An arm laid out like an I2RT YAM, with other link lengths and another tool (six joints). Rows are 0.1 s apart.
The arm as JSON. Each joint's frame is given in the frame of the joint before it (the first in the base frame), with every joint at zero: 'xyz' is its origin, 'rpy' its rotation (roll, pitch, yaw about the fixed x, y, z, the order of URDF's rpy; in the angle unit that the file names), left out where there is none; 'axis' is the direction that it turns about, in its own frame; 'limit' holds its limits. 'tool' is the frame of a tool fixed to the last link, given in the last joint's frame.
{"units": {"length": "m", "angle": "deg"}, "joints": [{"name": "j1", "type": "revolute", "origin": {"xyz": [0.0, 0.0, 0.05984]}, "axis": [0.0, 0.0, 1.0], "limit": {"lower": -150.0, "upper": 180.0}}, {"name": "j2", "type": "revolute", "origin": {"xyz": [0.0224, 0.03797, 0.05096], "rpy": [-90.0, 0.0, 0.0]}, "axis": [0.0, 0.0, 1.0], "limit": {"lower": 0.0, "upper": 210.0}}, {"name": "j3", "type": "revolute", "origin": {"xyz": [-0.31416, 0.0, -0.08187], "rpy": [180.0, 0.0, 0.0]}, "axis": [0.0, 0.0, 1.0], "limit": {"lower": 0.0, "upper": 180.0}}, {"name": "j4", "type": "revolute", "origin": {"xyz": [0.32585, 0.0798, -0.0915]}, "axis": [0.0, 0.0, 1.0], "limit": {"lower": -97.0, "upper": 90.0}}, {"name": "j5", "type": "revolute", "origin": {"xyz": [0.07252, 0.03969, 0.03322], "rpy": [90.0, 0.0, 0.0]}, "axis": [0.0, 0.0, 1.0], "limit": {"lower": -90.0, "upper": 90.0}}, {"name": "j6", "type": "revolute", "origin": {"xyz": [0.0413, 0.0, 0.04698], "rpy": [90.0, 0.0, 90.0]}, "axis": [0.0, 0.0, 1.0], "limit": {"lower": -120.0, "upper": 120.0}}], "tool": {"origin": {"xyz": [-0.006, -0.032, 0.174], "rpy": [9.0, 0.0, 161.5]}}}
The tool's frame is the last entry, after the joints.
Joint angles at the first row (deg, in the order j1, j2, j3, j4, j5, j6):
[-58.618, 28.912, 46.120, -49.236, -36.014, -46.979]
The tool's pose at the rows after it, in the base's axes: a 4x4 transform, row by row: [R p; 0 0 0 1], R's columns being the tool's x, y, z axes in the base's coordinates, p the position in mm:
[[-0.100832 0.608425 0.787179 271.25], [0.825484 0.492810 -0.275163 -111.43], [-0.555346 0.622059 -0.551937 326.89], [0 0 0 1]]
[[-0.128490 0.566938 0.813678 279.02], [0.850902 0.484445 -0.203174 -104.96], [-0.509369 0.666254 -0.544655 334.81], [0 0 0 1]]
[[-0.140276 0.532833 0.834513 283.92], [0.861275 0.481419 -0.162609 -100.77], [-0.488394 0.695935 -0.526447 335.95], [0 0 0 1]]
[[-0.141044 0.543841 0.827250 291.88], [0.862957 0.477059 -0.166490 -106.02], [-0.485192 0.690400 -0.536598 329.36], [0 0 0 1]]
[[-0.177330 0.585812 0.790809 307.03], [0.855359 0.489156 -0.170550 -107.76], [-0.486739 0.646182 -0.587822 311.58], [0 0 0 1]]
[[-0.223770 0.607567 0.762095 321.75], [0.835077 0.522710 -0.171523 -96.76], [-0.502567 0.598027 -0.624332 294.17], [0 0 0 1]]
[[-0.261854 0.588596 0.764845 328.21], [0.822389 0.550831 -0.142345 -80.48], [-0.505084 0.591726 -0.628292 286.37], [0 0 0 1]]
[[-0.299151 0.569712 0.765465 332.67], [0.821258 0.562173 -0.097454 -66.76], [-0.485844 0.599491 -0.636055 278.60], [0 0 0 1]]
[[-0.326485 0.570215 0.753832 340.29], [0.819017 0.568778 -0.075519 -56.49], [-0.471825 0.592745 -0.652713 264.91], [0 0 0 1]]
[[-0.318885 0.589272 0.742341 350.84], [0.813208 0.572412 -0.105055 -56.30], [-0.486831 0.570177 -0.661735 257.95], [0 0 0 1]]
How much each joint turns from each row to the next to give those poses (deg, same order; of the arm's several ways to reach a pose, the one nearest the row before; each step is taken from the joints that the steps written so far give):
[0.040, 4.119, 2.516, -2.162, -4.017, 2.201]
[0.038, 2.355, 1.249, -0.260, -4.076, 1.042]
[0.129, 0.386, -0.864, 1.537, -2.648, 1.190]
[2.351, 1.075, -0.743, 2.567, 2.465, 1.685]
[6.211, 2.705, -0.086, 1.770, 6.861, 0.952]
[7.701, 1.217, -0.933, 2.022, 7.170, 1.294]
[4.064, -0.337, -1.322, 1.256, 1.579, 0.738]
[2.282, 0.274, -0.993, 0.521, -0.507, 0.606]
[3.562, 0.799, -1.427, 1.619, 1.997, 1.433]
[3.840, 1.303, -0.405, 2.459, 4.852, 1.884]

